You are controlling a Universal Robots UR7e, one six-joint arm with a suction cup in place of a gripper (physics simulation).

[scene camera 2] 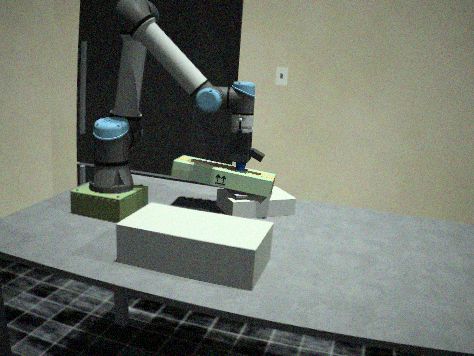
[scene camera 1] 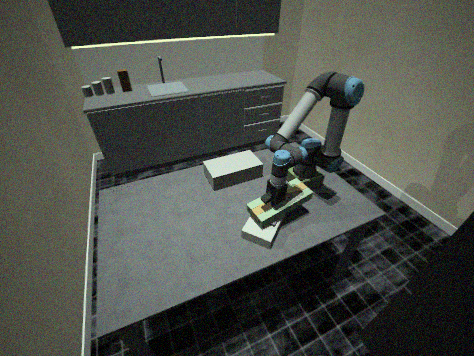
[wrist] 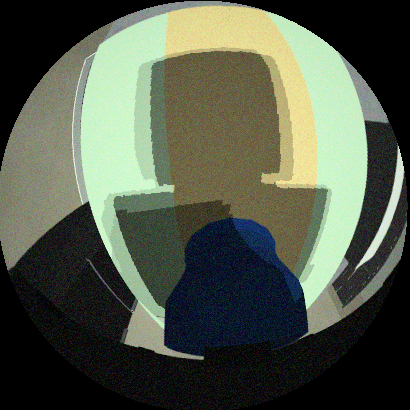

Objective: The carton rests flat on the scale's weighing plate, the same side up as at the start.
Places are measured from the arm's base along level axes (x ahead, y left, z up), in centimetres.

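Pixels of known places: hand at its tool point: (scene camera 2: 239, 173) (scene camera 1: 273, 204) (wrist: 225, 239); arm's base at its link origin: (scene camera 2: 111, 187) (scene camera 1: 304, 171).
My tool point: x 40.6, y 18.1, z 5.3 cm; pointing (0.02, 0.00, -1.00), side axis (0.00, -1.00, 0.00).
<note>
Ahead of a thing's pixels: the offset from my tool point to its top centre. Level surfaces: height alone.
The carton (scene camera 1: 287, 211) (scene camera 2: 202, 175) (wrist: 342, 150), a long pale green box with an orange tape strip, is tilted lengthwise. Its end toward the arm's base is raised and its other end is low over a low white block @(dx +6.2, dy +1.3, dz -5.5 cm) (scene camera 1: 257, 233) (scene camera 2: 242, 207). Up arrows show on its side in scene camera 2. My gripper (scene camera 1: 277, 201) (scene camera 2: 241, 166) (wrist: 235, 280), a blue suction cup, is on the carton's top, off centre toward the low end, and holds it. I cannot tell whether the low end touches the block, or which white object is the scale; no display shows.
A larger white block @(dx -2.7, dy -47.7, dz -2.6 cm) (scene camera 1: 232, 171) (scene camera 2: 195, 236) stands on the grey table @(dz -13.2 cm) (scene camera 1: 160, 240) (scene camera 2: 360, 280), on the counter side of the carton. The arm's base stands on an olive green block (scene camera 2: 95, 202). A kitchen counter (scene camera 1: 175, 125) runs behind the table.
</note>
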